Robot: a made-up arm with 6 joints.
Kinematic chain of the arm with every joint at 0, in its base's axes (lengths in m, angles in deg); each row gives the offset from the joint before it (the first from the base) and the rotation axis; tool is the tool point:
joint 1: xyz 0 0 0.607 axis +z
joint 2: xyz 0.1 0 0 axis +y
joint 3: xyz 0 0 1.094 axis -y
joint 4: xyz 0 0 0.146 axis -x
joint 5: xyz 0.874 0 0 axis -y
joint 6: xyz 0.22 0 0 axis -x
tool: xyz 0 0 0
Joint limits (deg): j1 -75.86..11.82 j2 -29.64..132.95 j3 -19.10..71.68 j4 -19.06..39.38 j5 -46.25..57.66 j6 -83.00..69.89
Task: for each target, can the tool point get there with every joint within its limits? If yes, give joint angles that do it. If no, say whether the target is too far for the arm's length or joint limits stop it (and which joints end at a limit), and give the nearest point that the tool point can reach.
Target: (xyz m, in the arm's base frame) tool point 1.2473 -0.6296 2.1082
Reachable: yes | joints -26.55 15.09 28.74 -6.85 12.54 -36.89
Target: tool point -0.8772 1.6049 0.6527
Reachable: no: joint limits stop it (at a limit: joint 2, joint 3, joint 5) | nearest point -0.4610 0.8434 2.4651 | short by 2.009 m
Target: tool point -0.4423 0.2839 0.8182
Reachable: no: joint limits stop it (at a limit: joint 1, joint 2, joint 3, joint 4, joint 5) | nearest point 0.5459 0.1673 1.7414 | short by 1.357 m
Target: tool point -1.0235 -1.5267 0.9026
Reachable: no: joint limits stop it (at a limit: joint 1, joint 3, joint 4, joint 5) | nearest point 0.2222 -1.2947 0.9233 | short by 1.267 m
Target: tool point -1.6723 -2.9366 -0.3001
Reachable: no: too far | nearest point 0.4043 -2.0175 -0.1512 | short by 2.276 m
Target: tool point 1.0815 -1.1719 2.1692
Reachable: yes | joints -48.52 33.53 58.85 29.11 18.55 43.27
